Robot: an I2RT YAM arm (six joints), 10 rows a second.
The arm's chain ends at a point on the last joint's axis. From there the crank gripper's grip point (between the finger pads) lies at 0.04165 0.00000 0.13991 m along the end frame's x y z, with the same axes.
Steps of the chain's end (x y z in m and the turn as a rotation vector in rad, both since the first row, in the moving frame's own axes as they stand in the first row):
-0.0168 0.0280 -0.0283 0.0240 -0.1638 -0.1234
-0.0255 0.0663 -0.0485 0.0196 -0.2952 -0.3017
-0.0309 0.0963 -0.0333 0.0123 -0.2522 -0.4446
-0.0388 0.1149 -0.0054 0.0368 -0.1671 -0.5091
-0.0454 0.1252 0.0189 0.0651 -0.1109 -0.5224
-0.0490 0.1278 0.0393 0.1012 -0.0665 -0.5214
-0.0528 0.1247 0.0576 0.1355 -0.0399 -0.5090
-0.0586 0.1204 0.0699 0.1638 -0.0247 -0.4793
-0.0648 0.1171 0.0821 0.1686 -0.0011 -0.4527
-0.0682 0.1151 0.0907 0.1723 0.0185 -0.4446
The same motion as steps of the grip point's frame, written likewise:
-0.0406 0.0209 -0.0235 0.0240 -0.1638 -0.1234
-0.0696 0.0575 -0.0427 0.0196 -0.2952 -0.3017
-0.0704 0.0845 -0.0277 0.0123 -0.2522 -0.4446
-0.0682 0.0955 -0.0012 0.0368 -0.1671 -0.5091
-0.0683 0.0996 0.0215 0.0651 -0.1109 -0.5224
-0.0671 0.0958 0.0399 0.1012 -0.0665 -0.5214
-0.0681 0.0877 0.0564 0.1355 -0.0399 -0.5090
-0.0720 0.0801 0.0674 0.1638 -0.0247 -0.4793
-0.0744 0.0763 0.0786 0.1686 -0.0011 -0.4527
-0.0750 0.0736 0.0863 0.1723 0.0185 -0.4446

